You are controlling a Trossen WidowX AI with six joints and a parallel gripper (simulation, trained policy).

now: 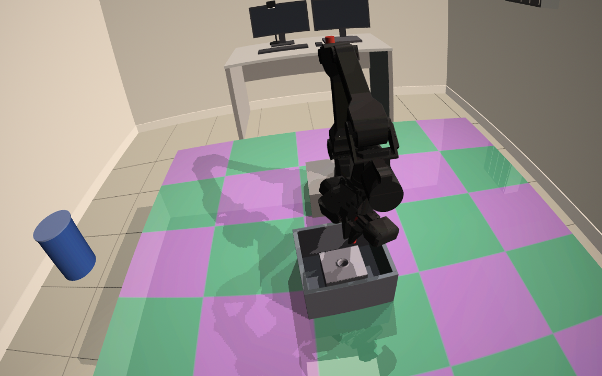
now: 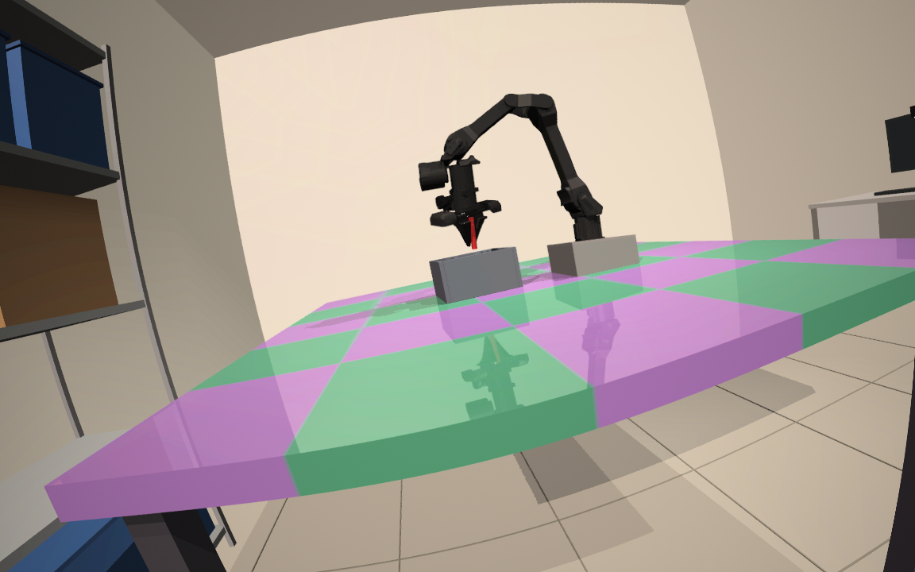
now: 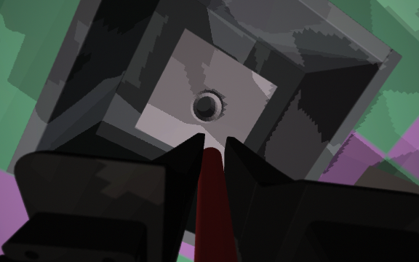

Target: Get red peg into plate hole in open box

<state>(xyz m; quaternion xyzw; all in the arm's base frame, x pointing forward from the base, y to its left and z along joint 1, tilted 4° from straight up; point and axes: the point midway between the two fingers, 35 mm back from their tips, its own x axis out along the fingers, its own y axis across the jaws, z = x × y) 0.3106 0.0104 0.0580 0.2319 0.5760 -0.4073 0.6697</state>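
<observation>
The red peg is 30 mm above my gripper tip, 20 mm to the left of it and 10 mm behind it. From my gripper tip the other things lie so: light grey plate 70 mm below, 10 mm to the right, 10 mm ahead; then grey box 90 mm below, 10 mm to the right, 10 mm ahead.
</observation>
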